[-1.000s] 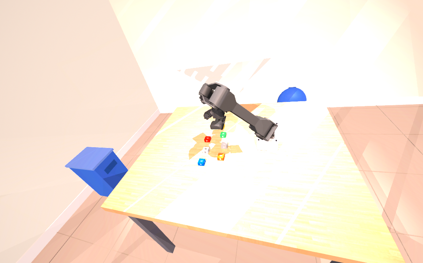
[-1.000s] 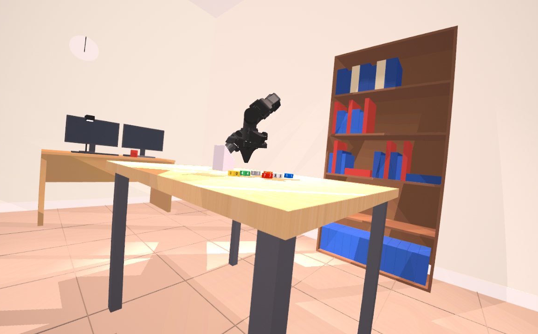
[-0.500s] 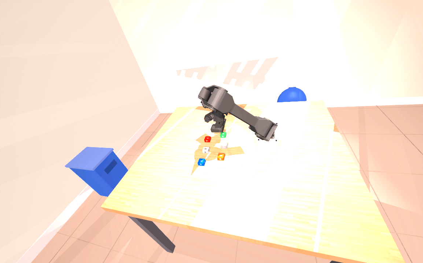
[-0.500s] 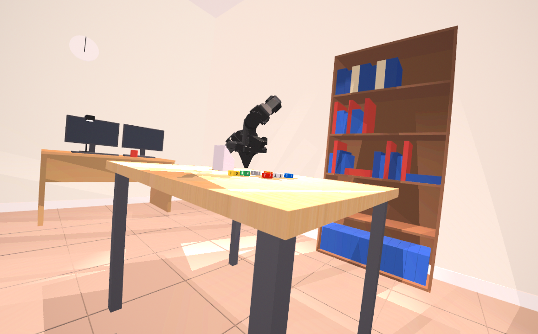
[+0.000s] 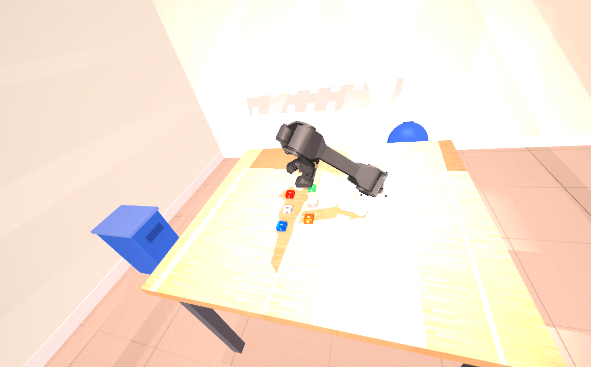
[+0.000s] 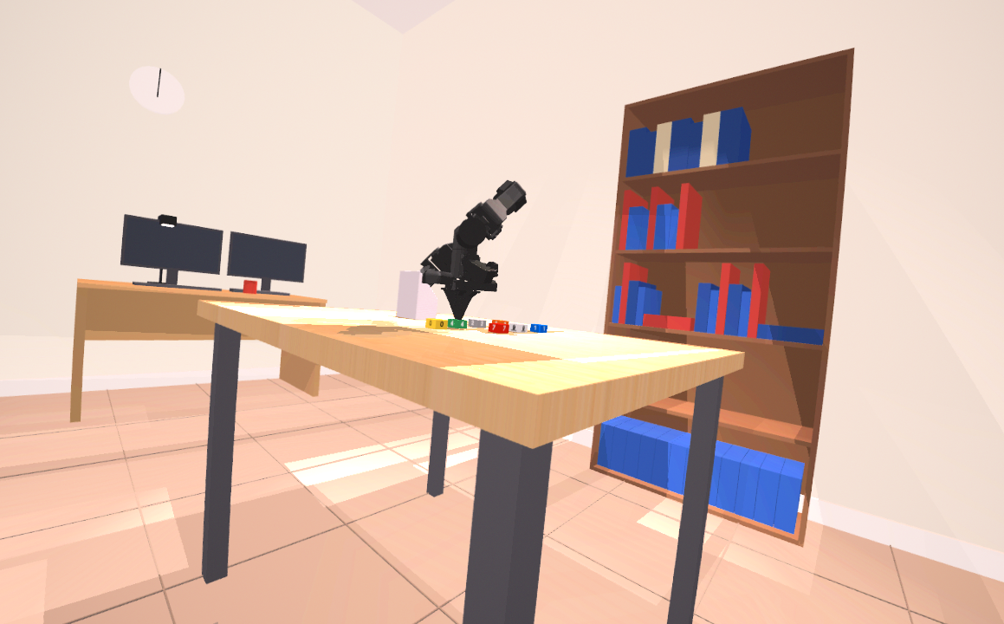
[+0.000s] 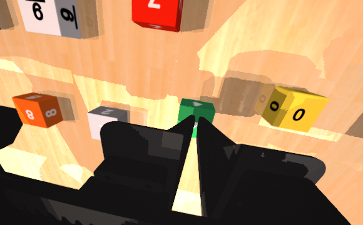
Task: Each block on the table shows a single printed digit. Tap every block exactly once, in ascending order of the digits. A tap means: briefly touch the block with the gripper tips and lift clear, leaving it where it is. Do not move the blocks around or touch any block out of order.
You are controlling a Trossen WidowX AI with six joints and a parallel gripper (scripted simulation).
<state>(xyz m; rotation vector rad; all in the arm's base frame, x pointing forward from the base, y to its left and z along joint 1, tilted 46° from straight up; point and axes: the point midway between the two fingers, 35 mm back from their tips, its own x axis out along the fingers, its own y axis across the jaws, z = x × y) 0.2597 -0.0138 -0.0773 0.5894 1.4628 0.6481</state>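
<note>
Now: the green block 10 mm below my gripper tip. Also, from my gripper tip: red block (80 mm ahead, 50 mm to the left, 10 mm below); then yellow block (80 mm to the right, 30 mm ahead, 10 mm below); then white block (140 mm to the left, 60 mm ahead, 10 mm below).
</note>
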